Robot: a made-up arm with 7 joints.
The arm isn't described. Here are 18 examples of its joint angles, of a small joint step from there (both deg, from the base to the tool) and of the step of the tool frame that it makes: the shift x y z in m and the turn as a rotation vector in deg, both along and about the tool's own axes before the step.
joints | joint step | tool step
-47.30 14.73 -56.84 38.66 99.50 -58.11 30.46 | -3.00 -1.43 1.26 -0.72 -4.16 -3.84 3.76 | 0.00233 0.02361 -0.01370 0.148 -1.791 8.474
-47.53 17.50 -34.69 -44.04 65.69 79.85 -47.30 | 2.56 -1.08 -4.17 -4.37 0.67 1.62 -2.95 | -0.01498 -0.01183 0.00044 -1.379 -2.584 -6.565
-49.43 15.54 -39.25 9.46 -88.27 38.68 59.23 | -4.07 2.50 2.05 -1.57 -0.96 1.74 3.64 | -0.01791 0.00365 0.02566 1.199 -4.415 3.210
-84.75 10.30 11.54 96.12 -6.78 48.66 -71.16 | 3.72 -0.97 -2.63 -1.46 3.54 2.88 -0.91 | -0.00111 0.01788 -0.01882 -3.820 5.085 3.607
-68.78 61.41 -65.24 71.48 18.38 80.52 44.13 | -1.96 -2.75 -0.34 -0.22 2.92 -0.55 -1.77 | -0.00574 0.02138 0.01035 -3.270 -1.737 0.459
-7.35 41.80 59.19 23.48 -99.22 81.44 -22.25 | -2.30 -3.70 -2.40 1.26 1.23 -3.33 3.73 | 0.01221 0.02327 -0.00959 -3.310 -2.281 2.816
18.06 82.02 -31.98 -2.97 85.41 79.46 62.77 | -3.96 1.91 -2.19 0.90 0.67 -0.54 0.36 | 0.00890 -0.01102 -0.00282 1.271 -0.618 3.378
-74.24 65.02 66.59 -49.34 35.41 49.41 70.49 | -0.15 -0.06 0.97 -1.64 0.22 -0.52 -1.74 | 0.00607 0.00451 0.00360 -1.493 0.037 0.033
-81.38 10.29 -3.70 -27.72 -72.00 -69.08 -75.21 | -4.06 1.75 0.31 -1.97 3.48 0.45 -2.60 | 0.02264 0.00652 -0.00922 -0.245 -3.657 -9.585
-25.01 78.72 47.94 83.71 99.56 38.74 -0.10 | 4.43 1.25 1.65 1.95 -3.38 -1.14 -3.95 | 0.00761 -0.01385 -0.01245 0.895 0.650 -6.516
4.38 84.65 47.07 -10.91 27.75 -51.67 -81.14 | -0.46 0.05 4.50 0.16 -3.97 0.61 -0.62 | -0.02159 -0.00356 -0.00739 -2.486 1.847 4.557
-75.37 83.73 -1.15 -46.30 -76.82 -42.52 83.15 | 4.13 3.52 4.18 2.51 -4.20 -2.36 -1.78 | 0.01356 0.00256 0.00483 0.800 -1.175 1.687
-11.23 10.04 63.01 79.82 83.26 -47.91 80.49 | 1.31 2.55 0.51 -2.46 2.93 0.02 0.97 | 0.02057 0.01388 -0.01168 2.793 -4.714 1.823
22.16 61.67 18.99 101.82 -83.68 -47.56 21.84 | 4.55 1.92 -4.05 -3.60 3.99 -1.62 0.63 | 0.01410 -0.00978 0.02048 4.057 -7.840 -7.794
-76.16 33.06 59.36 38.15 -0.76 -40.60 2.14 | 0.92 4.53 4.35 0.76 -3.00 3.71 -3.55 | 0.01890 0.03347 0.00865 0.533 0.699 2.268
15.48 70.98 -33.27 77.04 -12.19 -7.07 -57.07 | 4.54 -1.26 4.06 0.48 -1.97 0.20 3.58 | 0.01062 -0.01139 -0.01849 -4.013 -0.946 2.169
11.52 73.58 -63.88 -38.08 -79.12 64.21 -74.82 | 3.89 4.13 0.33 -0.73 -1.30 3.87 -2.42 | 0.00135 0.00151 -0.02364 -7.767 -2.536 -3.924
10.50 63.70 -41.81 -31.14 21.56 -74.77 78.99 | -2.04 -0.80 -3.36 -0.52 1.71 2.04 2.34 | -0.00315 -0.00785 -0.00287 -0.639 0.423 1.085
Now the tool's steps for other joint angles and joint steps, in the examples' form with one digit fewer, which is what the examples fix.
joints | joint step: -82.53 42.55 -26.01 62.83 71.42 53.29 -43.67 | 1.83 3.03 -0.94 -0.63 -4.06 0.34 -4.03
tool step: 0.0158 -0.0040 -0.0155 -1.10 1.70 -6.28
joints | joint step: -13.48 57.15 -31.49 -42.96 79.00 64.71 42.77 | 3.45 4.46 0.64 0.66 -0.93 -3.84 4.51
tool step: -0.0108 -0.0029 -0.0059 -0.62 -7.50 1.72
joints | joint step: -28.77 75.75 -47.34 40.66 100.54 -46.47 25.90 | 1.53 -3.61 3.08 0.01 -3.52 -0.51 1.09
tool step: 0.0193 0.0137 0.0042 -3.34 0.70 7.64
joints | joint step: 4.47 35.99 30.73 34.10 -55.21 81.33 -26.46 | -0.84 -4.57 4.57 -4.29 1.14 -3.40 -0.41
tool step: 0.0097 -0.0109 0.0018 2.86 -5.63 -5.54
